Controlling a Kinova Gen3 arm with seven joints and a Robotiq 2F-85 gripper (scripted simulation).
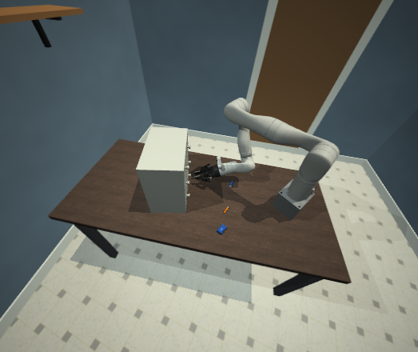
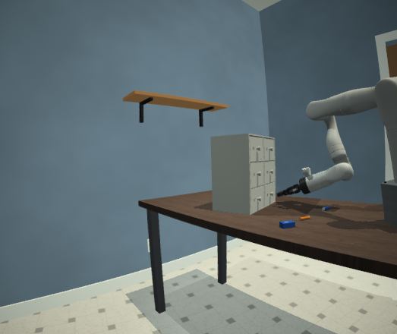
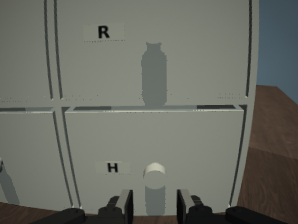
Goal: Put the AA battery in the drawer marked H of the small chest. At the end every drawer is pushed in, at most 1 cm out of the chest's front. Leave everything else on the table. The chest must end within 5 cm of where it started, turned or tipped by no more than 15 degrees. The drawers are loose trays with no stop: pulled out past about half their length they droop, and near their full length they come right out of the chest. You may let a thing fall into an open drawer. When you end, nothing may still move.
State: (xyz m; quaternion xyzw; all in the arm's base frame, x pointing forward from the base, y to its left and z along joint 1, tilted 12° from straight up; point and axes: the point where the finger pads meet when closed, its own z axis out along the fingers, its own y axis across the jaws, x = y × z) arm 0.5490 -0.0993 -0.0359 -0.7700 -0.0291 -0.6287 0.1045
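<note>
Right now my hand is 14 cm short of the drawer marked H, 3 cm to the right of it and 3 cm above it. Also, from my hand: blue block 19 cm behind, 29 cm to the left, 5 cm below; orange AA battery 20 cm behind, 18 cm to the left, 5 cm below.
</note>
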